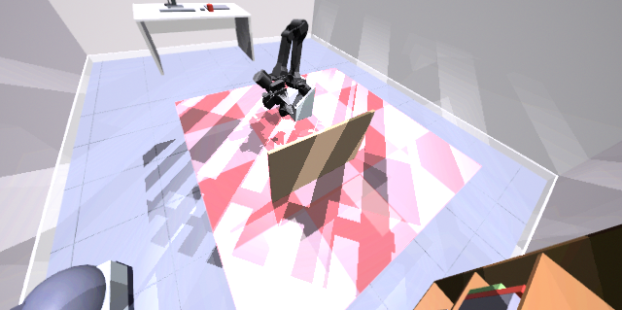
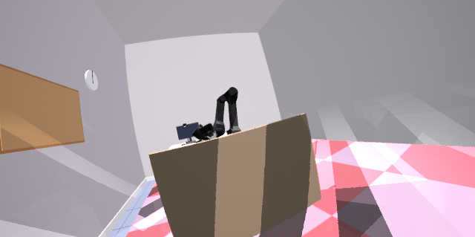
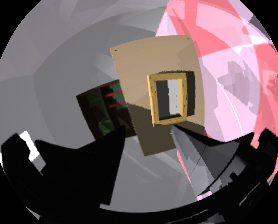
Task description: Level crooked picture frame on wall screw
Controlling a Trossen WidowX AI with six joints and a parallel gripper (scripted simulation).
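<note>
My gripper tip is now 200 mm short of the picture frame, 90 mm above it and 30 mm to the right of it. The rest, counted from my gripper tip: wall panel 210 mm ahead, 100 mm below, 30 mm to the left.
</note>
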